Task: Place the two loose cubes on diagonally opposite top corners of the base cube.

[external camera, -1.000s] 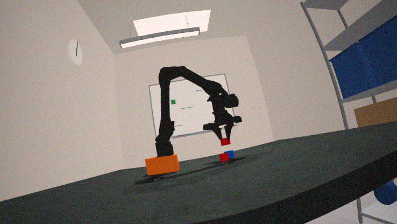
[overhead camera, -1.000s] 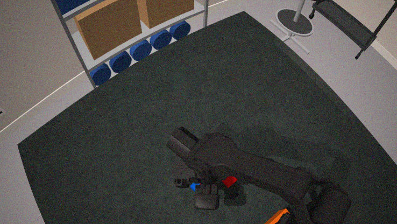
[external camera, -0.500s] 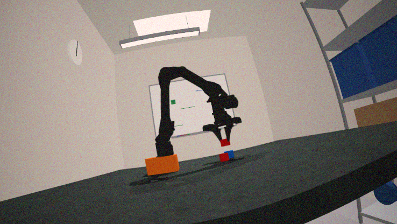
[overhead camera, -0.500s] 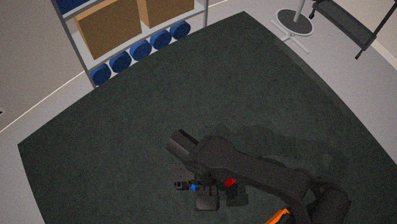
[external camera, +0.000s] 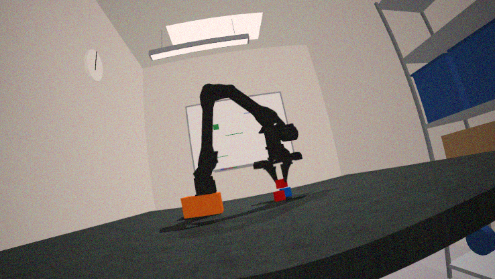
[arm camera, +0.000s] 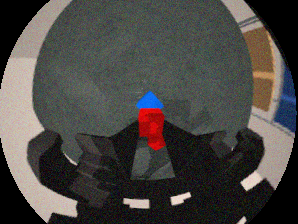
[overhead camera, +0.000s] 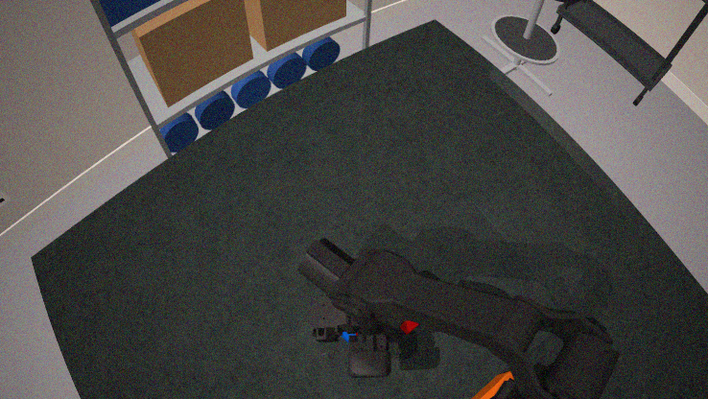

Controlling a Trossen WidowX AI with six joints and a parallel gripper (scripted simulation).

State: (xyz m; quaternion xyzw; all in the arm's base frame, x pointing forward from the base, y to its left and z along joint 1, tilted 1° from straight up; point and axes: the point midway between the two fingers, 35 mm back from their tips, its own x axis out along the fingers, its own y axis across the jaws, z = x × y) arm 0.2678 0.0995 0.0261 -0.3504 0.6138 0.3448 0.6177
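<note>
My gripper tip is 40 mm above the blue cube, 20 mm to the right of it and 10 mm short of it.
</note>
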